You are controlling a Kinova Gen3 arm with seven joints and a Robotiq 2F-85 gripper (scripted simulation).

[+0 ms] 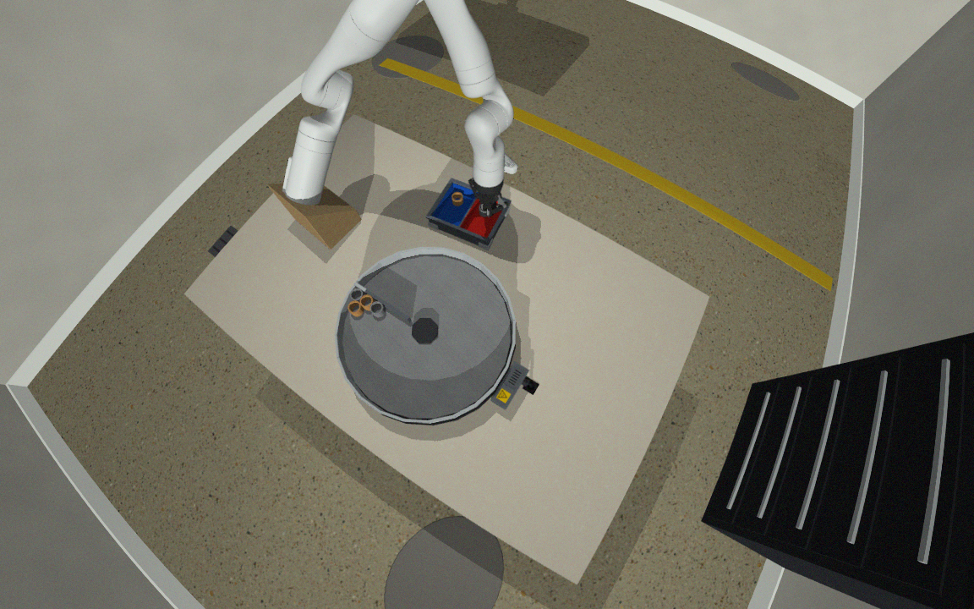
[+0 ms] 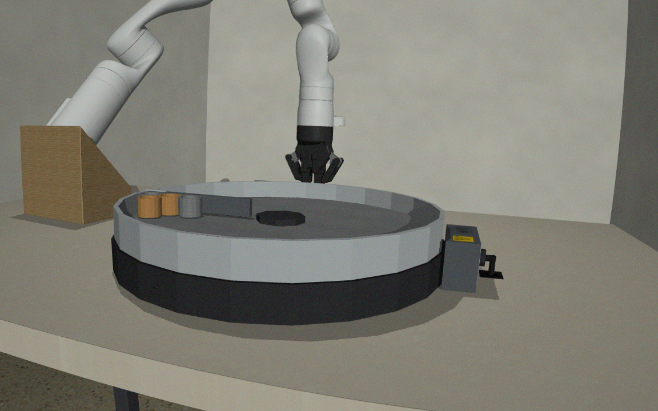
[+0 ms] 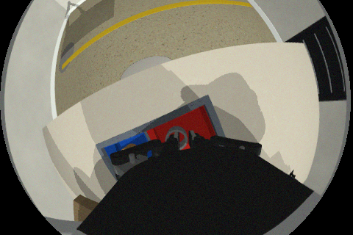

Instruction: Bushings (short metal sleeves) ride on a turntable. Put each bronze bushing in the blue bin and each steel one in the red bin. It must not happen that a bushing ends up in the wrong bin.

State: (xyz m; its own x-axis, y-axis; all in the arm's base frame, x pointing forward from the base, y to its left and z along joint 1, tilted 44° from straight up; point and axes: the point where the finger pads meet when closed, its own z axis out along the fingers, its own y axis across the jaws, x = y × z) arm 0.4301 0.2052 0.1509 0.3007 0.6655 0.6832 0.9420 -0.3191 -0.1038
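Now: hand 380 mm to the left of the grey turntable, 50 mm short of it and 20 mm below it.
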